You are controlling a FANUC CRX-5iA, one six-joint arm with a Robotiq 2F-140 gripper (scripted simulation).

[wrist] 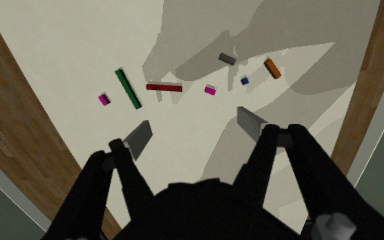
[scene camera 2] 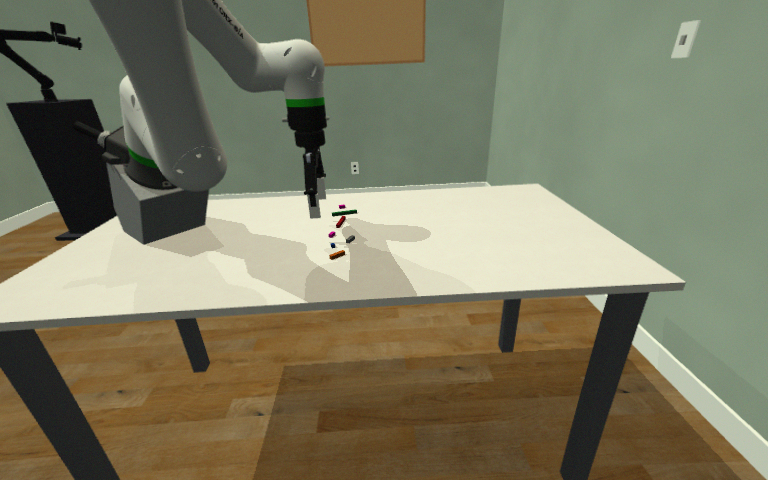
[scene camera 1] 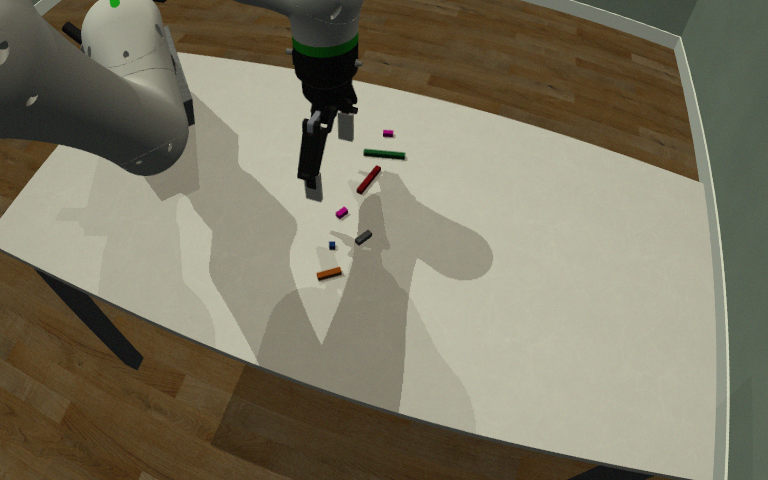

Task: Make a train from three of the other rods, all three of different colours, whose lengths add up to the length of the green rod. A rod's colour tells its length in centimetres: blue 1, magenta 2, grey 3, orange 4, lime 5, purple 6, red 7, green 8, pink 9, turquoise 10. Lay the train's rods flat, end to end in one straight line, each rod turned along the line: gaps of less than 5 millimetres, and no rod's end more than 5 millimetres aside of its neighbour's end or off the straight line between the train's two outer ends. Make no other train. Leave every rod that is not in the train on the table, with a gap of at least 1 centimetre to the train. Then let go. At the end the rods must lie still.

The gripper shows in the wrist view [193,121], in scene camera 2 and in scene camera 1. The same spot on the gripper: [scene camera 1: 309,165] is [scene camera 2: 312,182].
